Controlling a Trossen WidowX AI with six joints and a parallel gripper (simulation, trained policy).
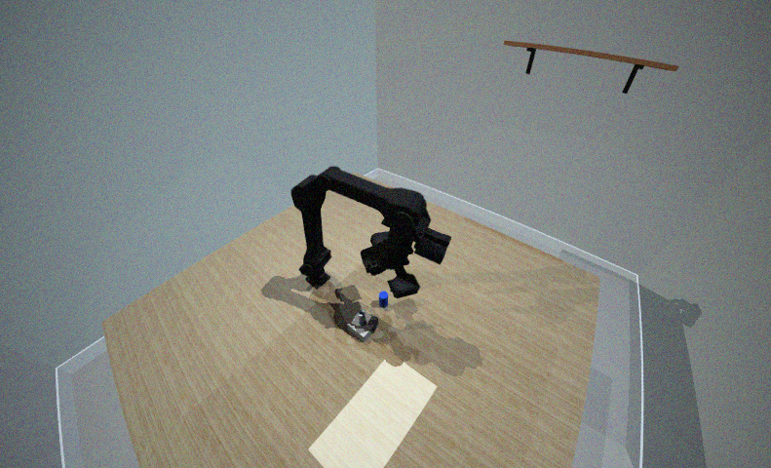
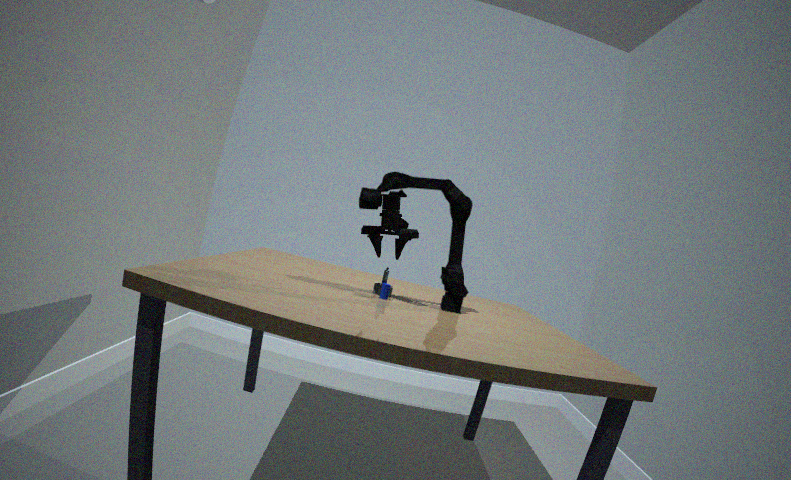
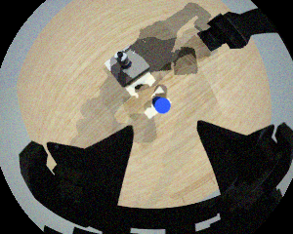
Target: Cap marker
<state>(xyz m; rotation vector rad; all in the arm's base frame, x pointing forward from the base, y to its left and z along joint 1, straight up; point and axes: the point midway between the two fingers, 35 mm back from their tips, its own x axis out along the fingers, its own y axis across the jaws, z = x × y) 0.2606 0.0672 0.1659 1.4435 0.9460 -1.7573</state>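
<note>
The blue cap is 20 mm behind my gripper tip and 110 mm below it. The rest, counted from my gripper tip: marker 10 mm behind, 100 mm to the right, 60 mm below; then holder block 10 mm behind, 100 mm to the right, 120 mm below.
</note>
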